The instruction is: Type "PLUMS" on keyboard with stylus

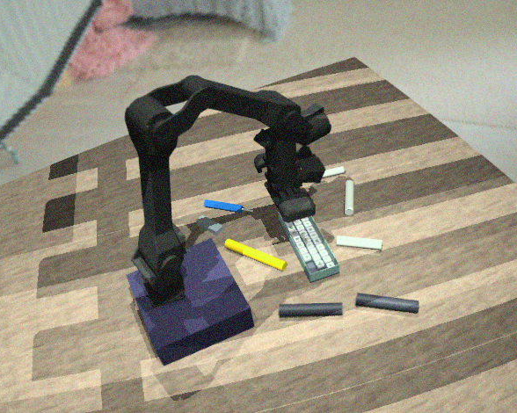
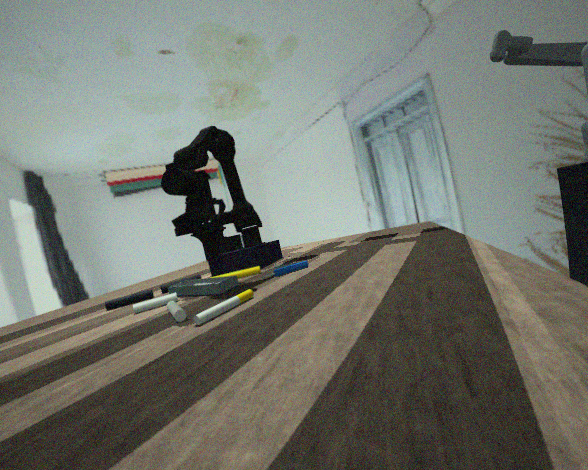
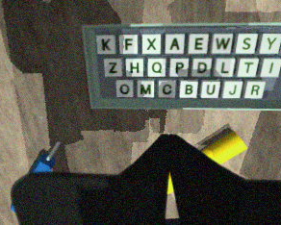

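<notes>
Right now the blue stylus is 80 mm behind my gripper tip, 130 mm to the left of it and 70 mm below it. Round my gripper tip: thin grey tip (60 mm behind, 110 mm to the left, 70 mm below); then grey block (150 mm behind, 100 mm to the left, 70 mm below); then yellow marker (80 mm behind, 30 mm to the right, 70 mm below).
</notes>
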